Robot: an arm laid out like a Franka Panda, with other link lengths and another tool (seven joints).
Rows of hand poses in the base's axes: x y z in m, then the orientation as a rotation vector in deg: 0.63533, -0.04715, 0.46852, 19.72, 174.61, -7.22; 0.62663, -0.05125, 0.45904, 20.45, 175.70, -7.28; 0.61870, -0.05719, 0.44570, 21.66, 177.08, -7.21; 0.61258, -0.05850, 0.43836, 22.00, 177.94, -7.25; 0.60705, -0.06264, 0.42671, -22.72, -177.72, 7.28; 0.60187, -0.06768, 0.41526, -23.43, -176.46, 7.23; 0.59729, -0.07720, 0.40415, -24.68, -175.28, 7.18; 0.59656, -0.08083, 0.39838, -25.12, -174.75, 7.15
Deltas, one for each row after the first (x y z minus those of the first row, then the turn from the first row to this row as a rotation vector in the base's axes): -0.00870, -0.00410, -0.00948, 0.14, 1.14, -0.44; -0.01663, -0.01004, -0.02282, 0.41, 2.60, -1.16; -0.02275, -0.01135, -0.03016, 0.51, 3.48, -1.35; -0.02828, -0.01549, -0.04181, 0.64, 4.70, -1.88; -0.03346, -0.02053, -0.05326, 0.79, 5.83, -2.48; -0.03804, -0.03005, -0.06437, 0.94, 6.78, -3.42; -0.03877, -0.03368, -0.07014, 1.01, 7.22, -3.77
